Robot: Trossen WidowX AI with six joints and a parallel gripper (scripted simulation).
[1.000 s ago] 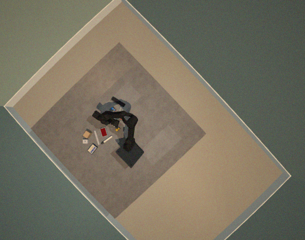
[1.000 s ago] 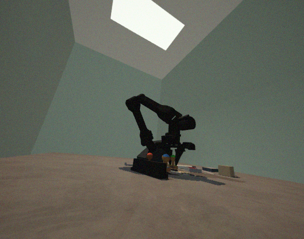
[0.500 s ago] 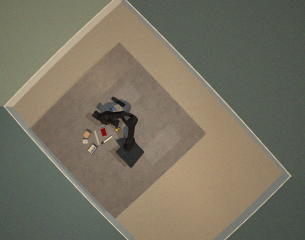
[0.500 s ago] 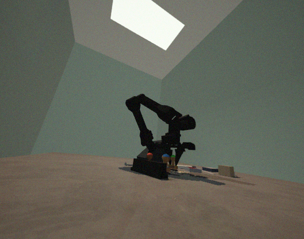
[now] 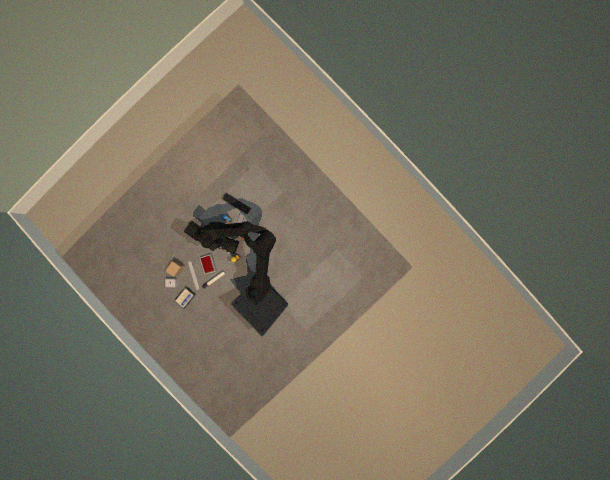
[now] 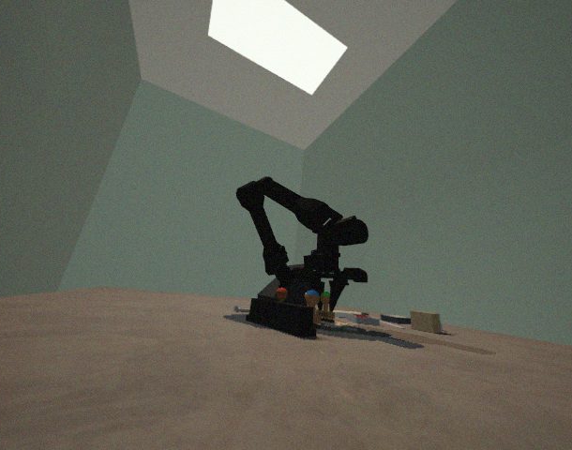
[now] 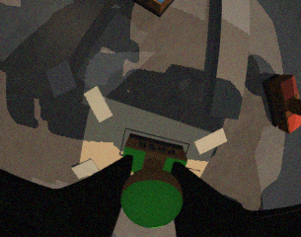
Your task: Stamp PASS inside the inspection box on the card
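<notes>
The cream card lies 1 cm to the left of my gripper tip and 3 cm below it. From my gripper tip the other things lie so: green-knobbed stamp (right at my gripper tip); red-knobbed stamp (7 cm behind, 8 cm to the right); yellow-knobbed stamp (10 cm behind, 3 cm to the left).
</notes>
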